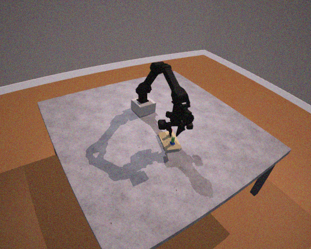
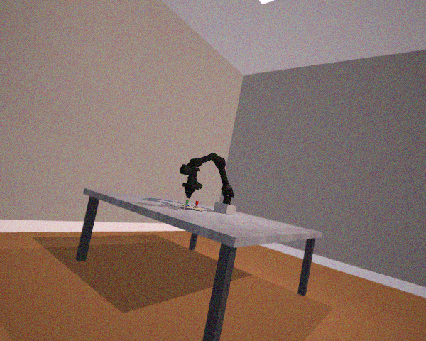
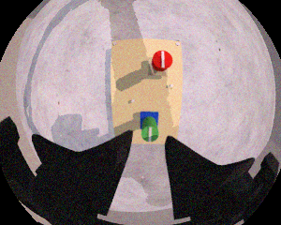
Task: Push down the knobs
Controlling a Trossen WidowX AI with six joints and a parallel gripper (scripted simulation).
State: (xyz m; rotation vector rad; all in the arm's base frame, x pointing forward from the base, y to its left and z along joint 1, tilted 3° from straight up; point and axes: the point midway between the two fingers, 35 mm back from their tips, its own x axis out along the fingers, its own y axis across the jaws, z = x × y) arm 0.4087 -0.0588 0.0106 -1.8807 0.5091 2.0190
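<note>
My gripper tip is now 20 mm above the green knob. Round my gripper tip: red knob (60 mm behind, 30 mm to the left, 20 mm below).
</note>
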